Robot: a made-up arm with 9 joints.
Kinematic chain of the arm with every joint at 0, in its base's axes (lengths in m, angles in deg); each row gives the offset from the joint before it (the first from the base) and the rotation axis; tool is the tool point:
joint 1: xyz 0 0 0.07 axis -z
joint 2: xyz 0 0.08 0.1 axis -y
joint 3: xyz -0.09 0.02 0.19 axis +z
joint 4: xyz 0 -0.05 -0.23 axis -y
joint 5: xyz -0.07 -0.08 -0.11 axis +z
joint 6: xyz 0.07 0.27 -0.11 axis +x
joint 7: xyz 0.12 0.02 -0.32 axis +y
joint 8: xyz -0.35 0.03 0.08 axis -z
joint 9: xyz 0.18 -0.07 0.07 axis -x
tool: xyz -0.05 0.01 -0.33
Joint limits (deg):
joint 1: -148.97..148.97
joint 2: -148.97..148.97
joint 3: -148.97..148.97
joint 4: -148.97..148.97
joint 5: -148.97..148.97
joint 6: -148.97..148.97
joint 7: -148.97..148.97
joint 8: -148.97..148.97
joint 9: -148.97..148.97
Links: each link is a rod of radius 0.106 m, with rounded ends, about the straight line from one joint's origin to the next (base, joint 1, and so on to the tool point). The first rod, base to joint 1, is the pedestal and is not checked.
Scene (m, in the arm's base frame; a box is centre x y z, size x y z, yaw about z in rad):
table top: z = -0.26
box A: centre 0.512 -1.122 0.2 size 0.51 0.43 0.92 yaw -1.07
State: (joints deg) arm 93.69 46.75 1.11 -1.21 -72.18 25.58 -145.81 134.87 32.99
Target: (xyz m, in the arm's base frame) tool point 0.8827 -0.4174 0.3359
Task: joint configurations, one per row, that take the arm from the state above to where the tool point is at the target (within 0.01 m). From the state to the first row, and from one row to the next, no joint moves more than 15 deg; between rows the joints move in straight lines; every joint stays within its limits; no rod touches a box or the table.
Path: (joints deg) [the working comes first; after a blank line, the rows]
Joints at the target: 52.79 40.65 25.03 8.28 -33.36 39.65 -148.97 138.05 8.37
Straight joint move there: touches box A.

1: 94.00 57.63 6.98 4.36 -72.06 31.42 -138.04 137.52 29.51
2: 94.30 68.50 12.84 9.93 -71.95 37.26 -130.27 140.18 26.03
3: 94.61 79.38 18.71 15.50 -71.83 43.10 -122.50 142.83 22.55
4: 81.35 87.80 24.83 18.24 -62.17 50.66 -109.18 138.47 13.61
5: 68.09 96.21 30.96 20.98 -52.51 58.21 -95.87 134.11 4.68
6: 54.83 104.63 37.08 23.73 -42.84 65.77 -82.56 129.75 -4.26
7: 54.42 91.84 34.67 20.64 -40.95 60.54 -95.84 131.41 -1.74
8: 54.01 79.04 32.26 17.55 -39.05 55.32 -109.12 133.07 0.79
9: 53.61 66.24 29.85 14.46 -37.16 50.10 -122.41 134.73 3.32
10: 53.20 53.45 27.44 11.37 -35.26 44.87 -135.69 136.39 5.85
11: 52.79 40.65 25.03 8.28 -33.36 39.65 -148.97 138.05 8.37

